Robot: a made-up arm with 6 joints.
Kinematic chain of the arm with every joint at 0, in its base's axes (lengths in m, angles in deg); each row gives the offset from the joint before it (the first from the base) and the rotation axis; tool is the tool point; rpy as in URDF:
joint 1: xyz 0 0 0.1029 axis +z
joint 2: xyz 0 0 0 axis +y
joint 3: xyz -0.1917 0 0.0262 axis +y
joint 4: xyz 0.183 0 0.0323 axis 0.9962 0 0.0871
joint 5: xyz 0 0 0 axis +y
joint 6: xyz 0.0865 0 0.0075 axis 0.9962 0 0.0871
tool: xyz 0 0 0 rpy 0 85 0
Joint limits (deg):
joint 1: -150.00..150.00
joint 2: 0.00..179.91
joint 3: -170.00..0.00
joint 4: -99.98..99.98
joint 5: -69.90..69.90
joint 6: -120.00..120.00
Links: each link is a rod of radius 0.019 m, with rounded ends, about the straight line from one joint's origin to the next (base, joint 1, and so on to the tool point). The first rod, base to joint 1, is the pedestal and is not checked.
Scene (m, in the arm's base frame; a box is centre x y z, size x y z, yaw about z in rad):
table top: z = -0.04
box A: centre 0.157 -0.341 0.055 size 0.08 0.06 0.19 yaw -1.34
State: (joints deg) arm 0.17 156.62 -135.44 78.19 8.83 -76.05
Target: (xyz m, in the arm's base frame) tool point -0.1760 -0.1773 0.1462
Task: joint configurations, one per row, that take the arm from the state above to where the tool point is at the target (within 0.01 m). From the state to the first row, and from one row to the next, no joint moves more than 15 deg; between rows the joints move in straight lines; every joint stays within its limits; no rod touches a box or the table.
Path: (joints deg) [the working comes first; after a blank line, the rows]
Joints at the target: -118.84 97.59 -54.22 99.34 -53.30 -76.05
Straight joint move there: touches box A.

1: -14.73 146.85 -127.13 81.50 0.10 -76.05
2: -29.64 137.08 -118.81 84.80 -8.63 -76.05
3: -44.54 127.31 -110.50 88.11 -17.36 -76.05
4: -59.45 117.55 -102.19 91.41 -26.09 -76.05
5: -74.30 112.56 -90.20 93.39 -32.90 -76.05
6: -89.14 107.57 -78.20 95.37 -39.70 -76.05
7: -103.99 102.58 -66.21 97.36 -46.50 -76.05
8: -118.84 97.59 -54.22 99.34 -53.30 -76.05

